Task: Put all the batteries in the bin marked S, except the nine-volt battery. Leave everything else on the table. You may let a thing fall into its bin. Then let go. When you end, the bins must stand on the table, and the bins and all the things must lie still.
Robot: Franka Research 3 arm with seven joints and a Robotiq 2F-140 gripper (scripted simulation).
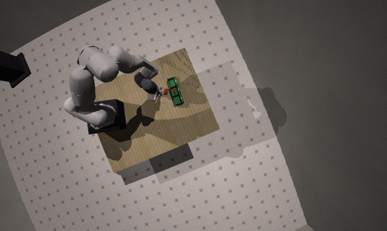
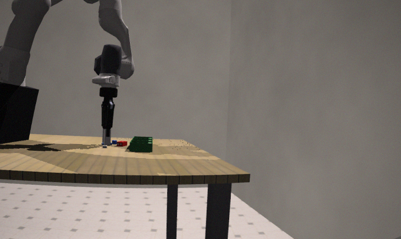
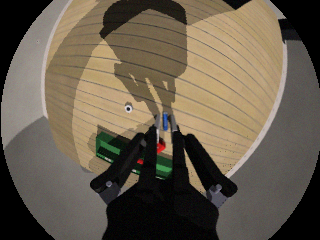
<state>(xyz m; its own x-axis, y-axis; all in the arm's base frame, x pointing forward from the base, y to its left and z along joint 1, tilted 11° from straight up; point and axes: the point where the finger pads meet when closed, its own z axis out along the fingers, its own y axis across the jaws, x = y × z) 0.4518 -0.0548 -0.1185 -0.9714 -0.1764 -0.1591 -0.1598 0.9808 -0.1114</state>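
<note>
The blue battery is 30 mm below my hand. Round my hand: grey button cell 80 mm to the right, 30 mm below, 10 mm behind; red block-shaped battery 60 mm ahead, 30 mm below, 20 mm to the right; green bin row 140 mm ahead, 60 mm to the right, 20 mm below.
</note>
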